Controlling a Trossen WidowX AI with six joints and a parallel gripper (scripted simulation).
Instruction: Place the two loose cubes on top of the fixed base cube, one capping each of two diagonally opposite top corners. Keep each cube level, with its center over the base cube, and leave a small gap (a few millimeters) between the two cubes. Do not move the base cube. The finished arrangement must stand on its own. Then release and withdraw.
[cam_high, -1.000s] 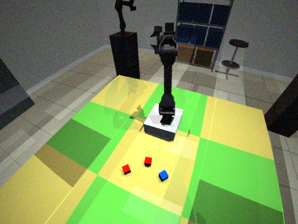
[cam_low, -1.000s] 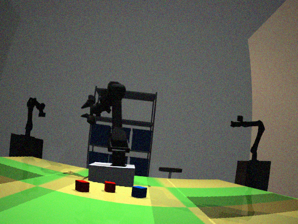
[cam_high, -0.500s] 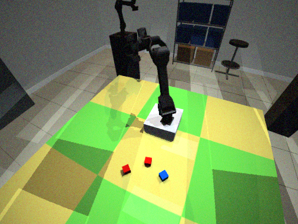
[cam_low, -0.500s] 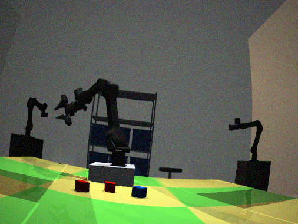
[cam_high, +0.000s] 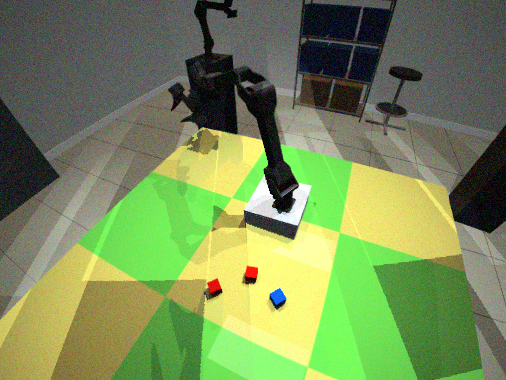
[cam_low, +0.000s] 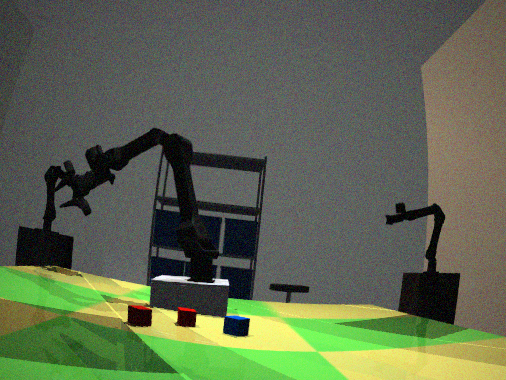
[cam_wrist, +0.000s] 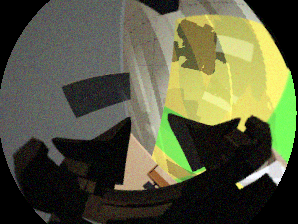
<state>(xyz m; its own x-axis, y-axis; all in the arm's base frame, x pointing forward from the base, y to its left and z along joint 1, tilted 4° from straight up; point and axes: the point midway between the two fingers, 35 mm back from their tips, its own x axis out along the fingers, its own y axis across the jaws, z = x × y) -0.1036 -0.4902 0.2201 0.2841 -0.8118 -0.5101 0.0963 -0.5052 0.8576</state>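
The blue cube lies 37 cm ahead of my gripper tip, 64 cm to the left of it and 23 cm below it.
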